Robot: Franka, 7 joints.
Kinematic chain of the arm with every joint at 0, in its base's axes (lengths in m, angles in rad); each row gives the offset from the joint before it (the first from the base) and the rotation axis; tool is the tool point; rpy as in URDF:
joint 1: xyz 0 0 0.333 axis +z
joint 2: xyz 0 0 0 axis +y
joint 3: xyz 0 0 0.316 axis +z
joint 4: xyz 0.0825 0 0 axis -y
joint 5: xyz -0.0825 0 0.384 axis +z
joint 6: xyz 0 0 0 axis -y
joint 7: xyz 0.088 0 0 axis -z
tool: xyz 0 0 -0.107 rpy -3.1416 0 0
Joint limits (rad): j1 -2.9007..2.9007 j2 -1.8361..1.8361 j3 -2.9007..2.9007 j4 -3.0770..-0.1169 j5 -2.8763..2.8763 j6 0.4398..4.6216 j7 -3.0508..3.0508
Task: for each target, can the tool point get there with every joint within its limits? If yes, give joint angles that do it. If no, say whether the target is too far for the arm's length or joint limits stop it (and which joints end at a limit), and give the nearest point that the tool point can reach.
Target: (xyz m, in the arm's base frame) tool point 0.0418 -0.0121 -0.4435
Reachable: no: joint limits stop it (at a limit: joint 2) | nearest point 0.0865 -0.0250 -0.3244 | short by 0.128 m
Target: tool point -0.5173 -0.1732 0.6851
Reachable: yes | joints -2.3506 1.4844 -2.1944 -0.9755 2.2378 4.2111 -0.5602
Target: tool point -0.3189 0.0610 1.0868
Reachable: yes | joints 1.8772 0.0166 1.3668 -0.5793 1.9316 3.1287 -1.7495
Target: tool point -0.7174 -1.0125 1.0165
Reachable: no: too far | nearest point -0.4344 -0.6131 0.7469 | short by 0.559 m
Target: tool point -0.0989 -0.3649 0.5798
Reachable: yes | joints -2.1910 -0.3486 0.6114 -2.2237 1.8790 3.9767 0.3160
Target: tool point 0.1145 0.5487 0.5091
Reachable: yes | joints -1.0010 0.0297 2.2309 -2.1768 -0.8947 3.2808 1.4316
